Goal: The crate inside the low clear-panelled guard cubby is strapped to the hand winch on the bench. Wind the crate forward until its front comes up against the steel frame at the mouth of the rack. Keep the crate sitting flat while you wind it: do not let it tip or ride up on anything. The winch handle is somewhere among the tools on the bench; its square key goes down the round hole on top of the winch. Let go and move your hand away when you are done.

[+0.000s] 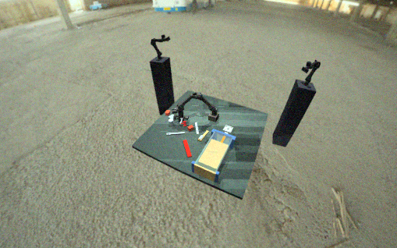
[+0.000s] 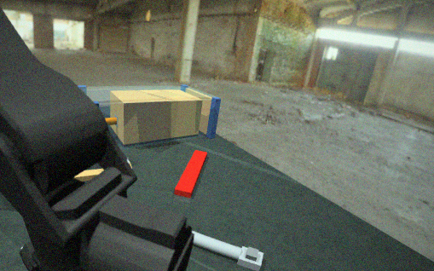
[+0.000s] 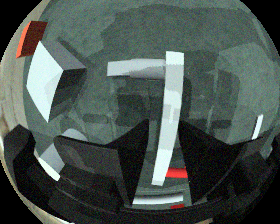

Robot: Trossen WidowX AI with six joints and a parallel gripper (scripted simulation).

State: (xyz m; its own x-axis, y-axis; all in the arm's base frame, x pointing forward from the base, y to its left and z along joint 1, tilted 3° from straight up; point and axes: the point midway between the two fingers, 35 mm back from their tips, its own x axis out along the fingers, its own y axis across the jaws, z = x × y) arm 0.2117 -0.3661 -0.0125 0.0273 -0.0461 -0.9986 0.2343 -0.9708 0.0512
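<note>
The red knob is 4 cm ahead of my gripper tip, 5 cm to the left of it and 2 cm above it. From my gripper tip the other things lie so: grey block: 2 cm behind, 14 cm to the right, 1 cm above; then flat strip: 3 cm ahead, 22 cm to the left, 1 cm below; then winch handle: 1 cm ahead, 1 cm to the left, 1 cm above.
</note>
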